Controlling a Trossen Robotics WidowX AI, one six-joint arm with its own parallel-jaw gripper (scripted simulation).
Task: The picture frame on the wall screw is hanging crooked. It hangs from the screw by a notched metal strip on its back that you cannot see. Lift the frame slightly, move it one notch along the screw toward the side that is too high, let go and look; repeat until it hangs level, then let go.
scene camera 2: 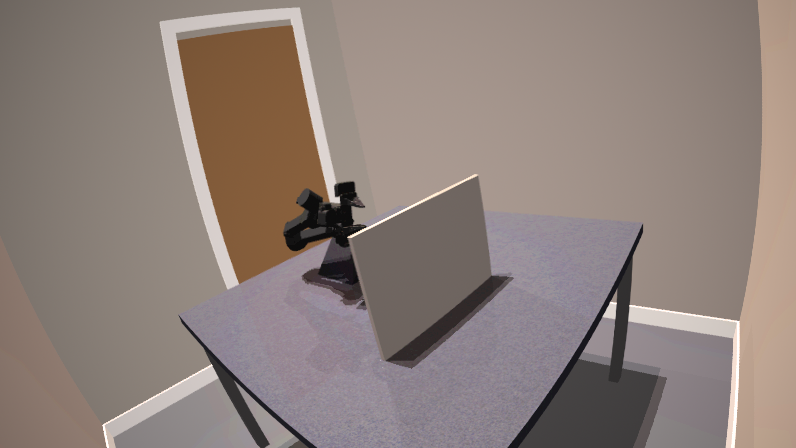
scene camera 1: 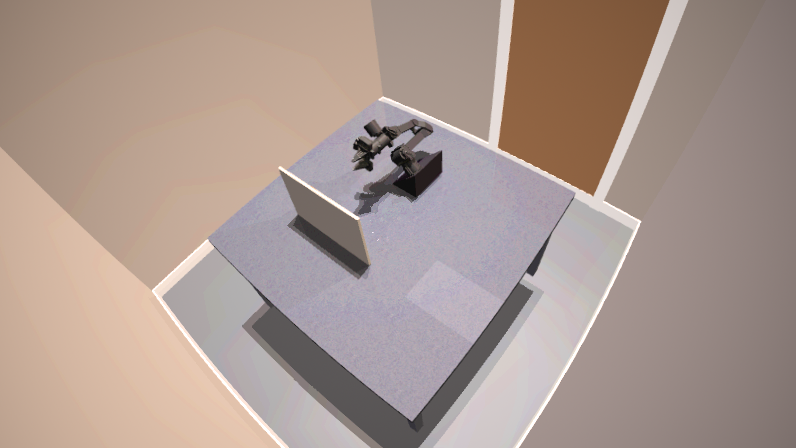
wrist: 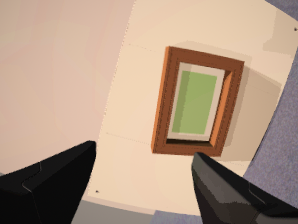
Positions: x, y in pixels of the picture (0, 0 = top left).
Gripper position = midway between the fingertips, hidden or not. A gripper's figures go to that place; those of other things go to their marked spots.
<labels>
The gripper [wrist: 145, 154] is 10 cm from the lens. A wall panel [wrist: 126, 171] is 36 cm from the lens.
</labels>
